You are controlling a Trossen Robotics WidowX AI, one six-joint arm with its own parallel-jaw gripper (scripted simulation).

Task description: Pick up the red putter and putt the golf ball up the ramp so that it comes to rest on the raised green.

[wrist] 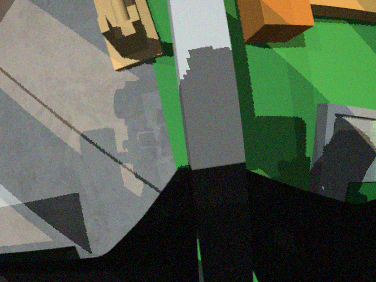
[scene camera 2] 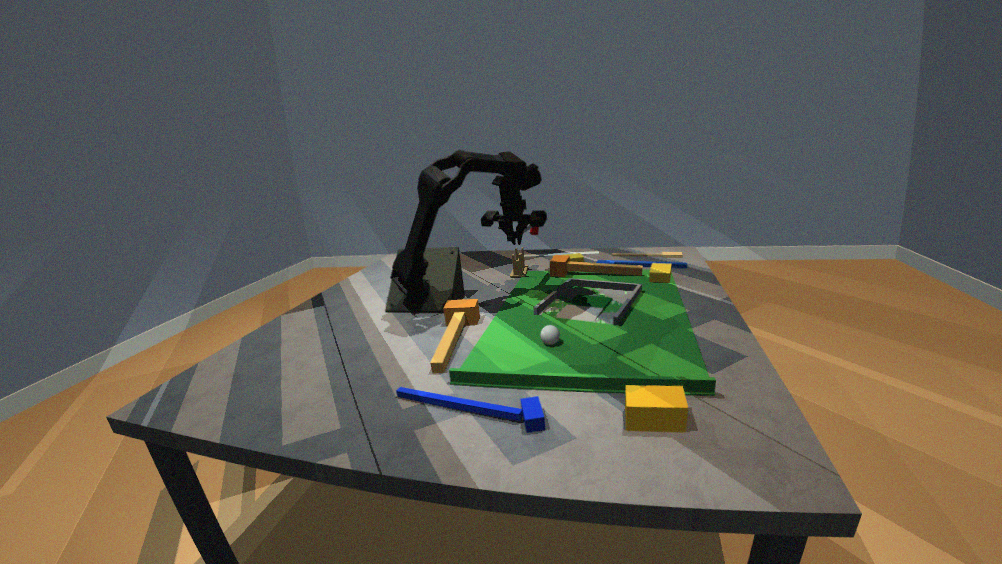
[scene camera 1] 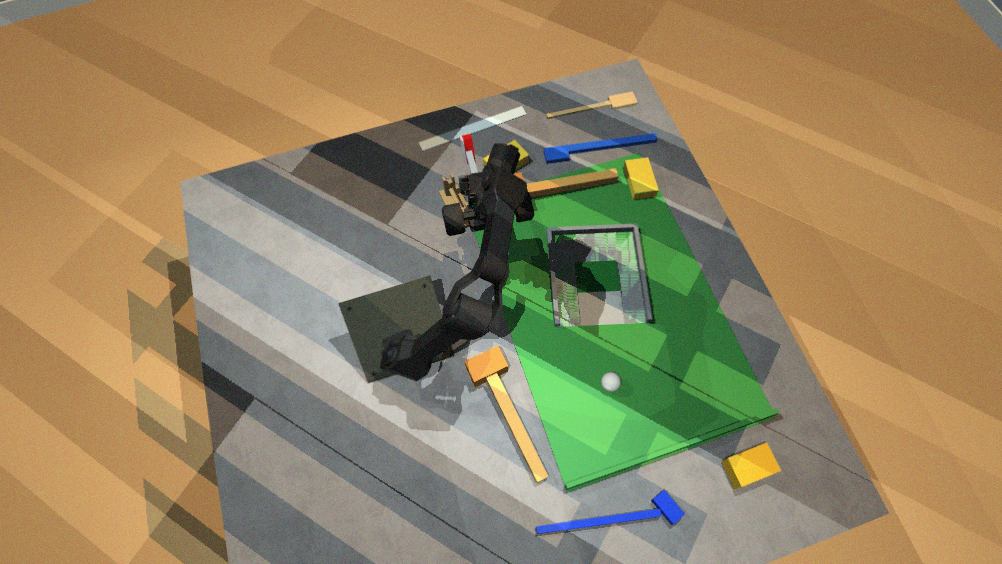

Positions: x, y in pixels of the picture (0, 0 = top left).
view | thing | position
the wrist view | gripper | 202, 175
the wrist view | green mat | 279, 84
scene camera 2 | gripper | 517, 244
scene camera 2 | blue putter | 531, 409
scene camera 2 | yellow block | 654, 408
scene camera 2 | green mat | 654, 338
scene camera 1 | gripper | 486, 224
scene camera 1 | blue putter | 665, 504
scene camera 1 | yellow block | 743, 468
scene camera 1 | yellow block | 638, 172
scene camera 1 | green mat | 683, 375
